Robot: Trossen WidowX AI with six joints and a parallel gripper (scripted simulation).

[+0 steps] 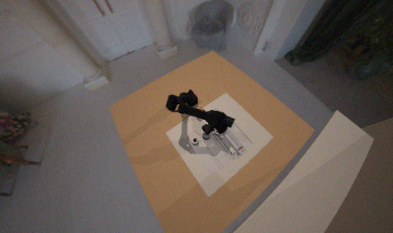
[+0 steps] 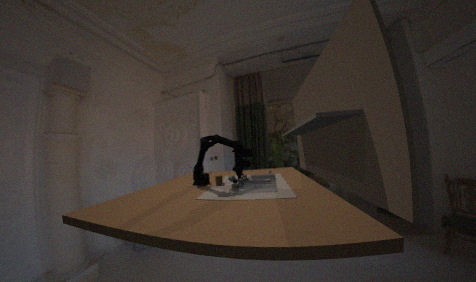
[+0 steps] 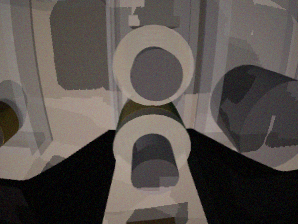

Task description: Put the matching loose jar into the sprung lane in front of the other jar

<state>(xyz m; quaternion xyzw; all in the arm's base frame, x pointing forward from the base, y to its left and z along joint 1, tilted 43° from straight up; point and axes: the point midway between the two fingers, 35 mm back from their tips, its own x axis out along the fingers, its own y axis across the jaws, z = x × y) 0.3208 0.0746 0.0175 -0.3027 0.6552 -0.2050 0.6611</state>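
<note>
Right now the brownish block is 170 mm behind my gripper tip, 30 mm to the right of it and 10 mm below it. Round my gripper tip: pusher plate 140 mm ahead, 50 mm to the left, 10 mm above; then red-marked item 220 mm ahead, 60 mm to the left, 30 mm above; then grey lane fixture 140 mm ahead, 40 mm to the left, 20 mm below.
</note>
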